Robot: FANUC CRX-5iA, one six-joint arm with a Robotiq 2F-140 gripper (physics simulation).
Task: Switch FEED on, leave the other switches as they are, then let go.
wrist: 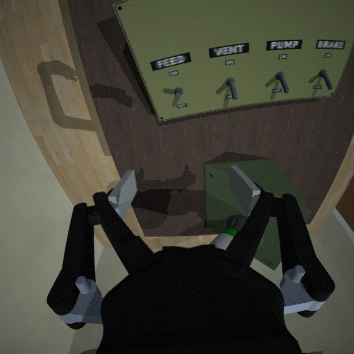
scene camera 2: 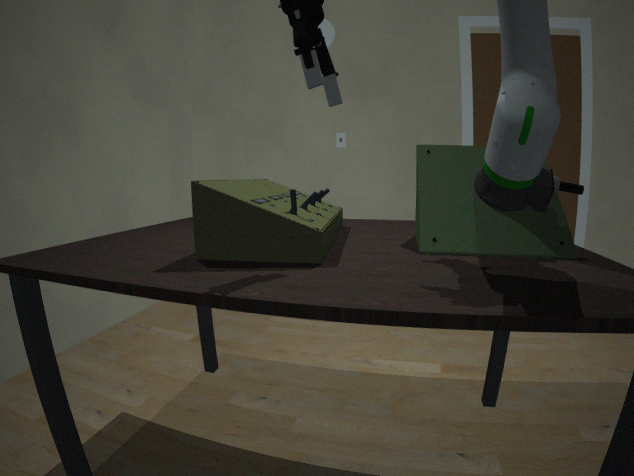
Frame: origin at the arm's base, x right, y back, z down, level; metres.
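Where they show: gripper, fingertip midpoint: (wrist: 182, 177) (scene camera 2: 326, 96); arm's base at its link origin: (scene camera 2: 503, 188).
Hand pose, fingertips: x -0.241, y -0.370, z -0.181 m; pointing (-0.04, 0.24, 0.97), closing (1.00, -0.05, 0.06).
Note:
Each offset is from my fingertips to the top centre of the thing. Level surfaces: height alone.
The olive switch box (scene camera 2: 245, 230) (wrist: 170, 30) stands on the table. Its FEED lever {dx -0.015, dy -0.069, dz +0.186 m} (scene camera 2: 292, 201) (wrist: 178, 93) stands apart from the others in tilt: it is upright in the scene view, leaning toward the ON side. The VENT lever {dx +0.105, dy -0.084, dz +0.195 m} (wrist: 232, 88), PUMP lever {dx +0.222, dy -0.112, dz +0.195 m} (wrist: 283, 82) and BRAKE lever {dx +0.338, dy -0.141, dz +0.195 m} (wrist: 326, 80) lean the other way, toward the low front edge. My gripper (scene camera 2: 325, 95) (wrist: 182, 177) is open and empty, high above the box and clear of every lever.
A green sloped block (scene camera 2: 445, 204) (wrist: 225, 185) stands on the dark table {dz +0.322 m} (scene camera 2: 378, 276) (wrist: 175, 140), to the right of the switch box in the scene view. A grey arm part (scene camera 2: 522, 128) hangs in front of that block.

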